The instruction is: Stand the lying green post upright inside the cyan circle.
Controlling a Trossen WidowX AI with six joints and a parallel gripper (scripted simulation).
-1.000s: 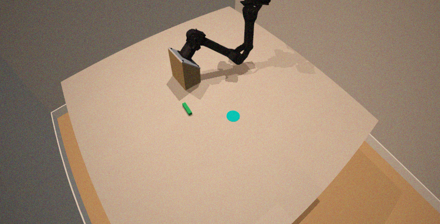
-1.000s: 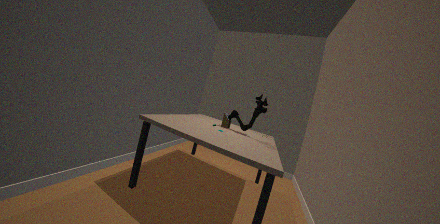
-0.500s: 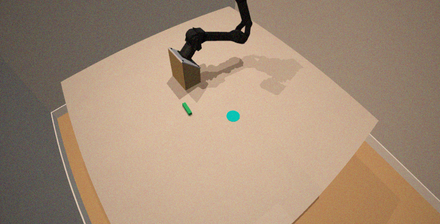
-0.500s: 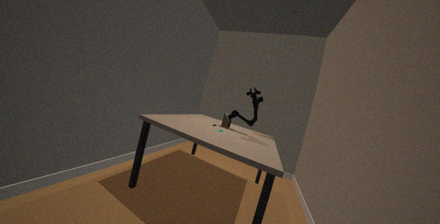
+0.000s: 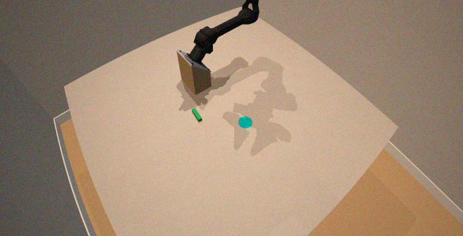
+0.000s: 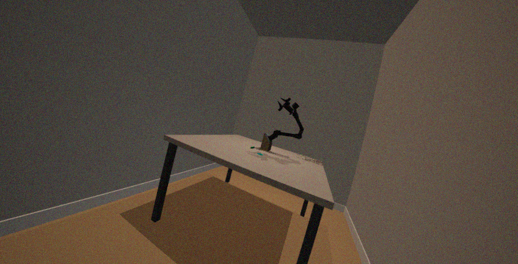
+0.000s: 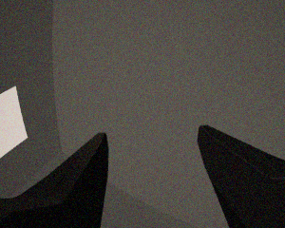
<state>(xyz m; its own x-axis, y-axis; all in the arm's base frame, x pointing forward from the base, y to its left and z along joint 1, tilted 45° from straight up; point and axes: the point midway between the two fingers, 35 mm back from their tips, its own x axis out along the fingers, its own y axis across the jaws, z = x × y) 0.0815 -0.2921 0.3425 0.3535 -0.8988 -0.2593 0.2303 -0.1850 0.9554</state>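
Right now the green post is 15 cm ahead of my gripper tip, 10 cm to the right of it and 60 cm below it. Also, from my gripper tip: cyan circle 29 cm ahead, 7 cm to the left, 61 cm below.
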